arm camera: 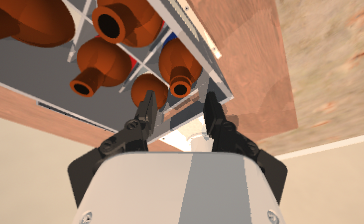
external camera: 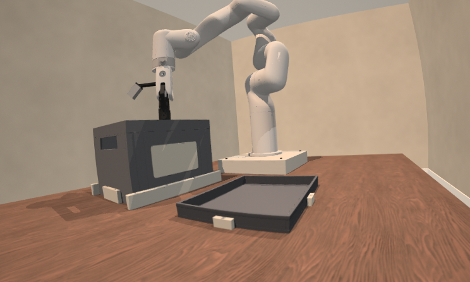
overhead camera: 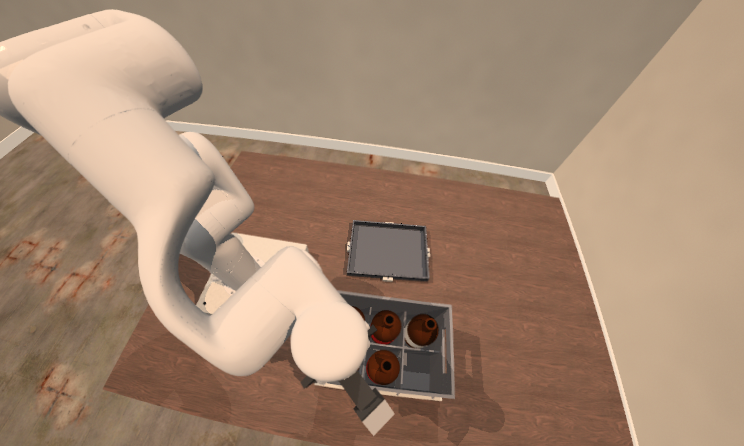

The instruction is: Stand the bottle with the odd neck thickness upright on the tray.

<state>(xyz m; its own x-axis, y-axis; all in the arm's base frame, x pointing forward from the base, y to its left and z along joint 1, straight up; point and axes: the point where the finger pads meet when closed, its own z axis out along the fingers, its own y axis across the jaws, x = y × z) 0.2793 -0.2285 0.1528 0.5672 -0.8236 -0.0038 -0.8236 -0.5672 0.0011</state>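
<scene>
Right now the dark grey crate is 11 cm below my hand, 10 cm ahead of it and 3 cm to the left of it. Also, from my hand: dark tray (32 cm to the left, 19 cm below, 14 cm ahead); brown bottle (11 cm below, 10 cm ahead, 7 cm to the left).
</scene>
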